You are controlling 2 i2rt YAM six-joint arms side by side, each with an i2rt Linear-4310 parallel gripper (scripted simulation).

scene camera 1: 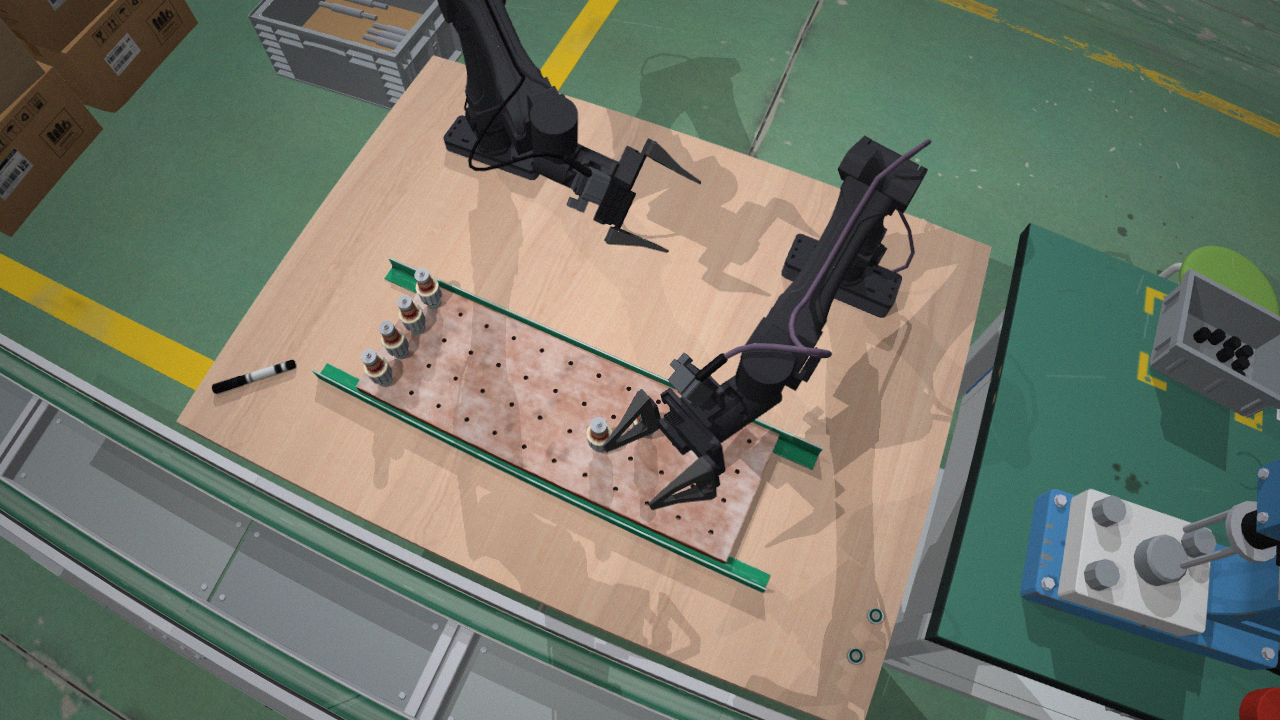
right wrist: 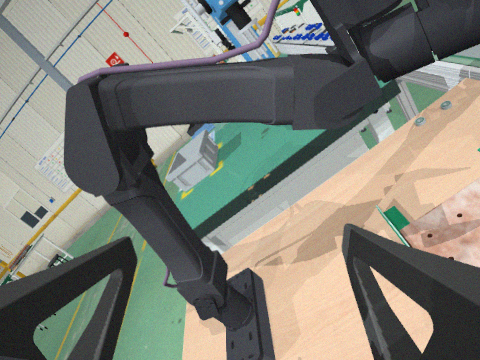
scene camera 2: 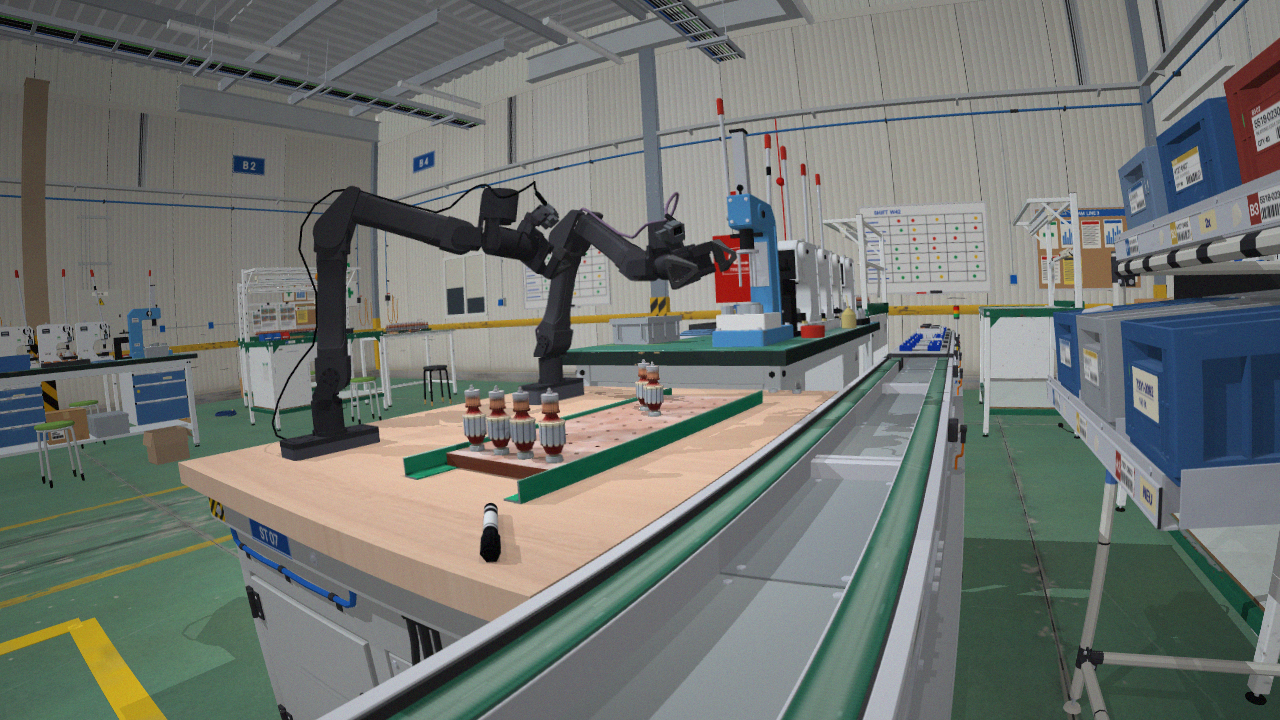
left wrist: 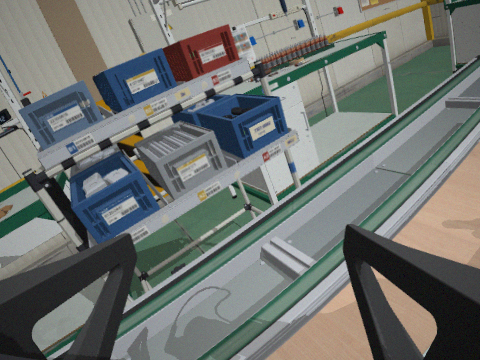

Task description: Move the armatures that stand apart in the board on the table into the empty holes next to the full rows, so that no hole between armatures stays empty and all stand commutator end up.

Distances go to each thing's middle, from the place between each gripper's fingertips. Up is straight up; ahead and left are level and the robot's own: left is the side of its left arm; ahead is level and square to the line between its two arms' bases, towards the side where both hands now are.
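Labels:
The marker [scene camera 2: 490, 547] sits 680 mm to the right of my left hand [scene camera 1: 626, 476], 50 mm ahead of that hand and 300 mm below it.
My right hand [scene camera 1: 684, 217], meanwhile, is 340 mm above the marker; it is also 370 mm short of the marker and 600 mm to the left of it.

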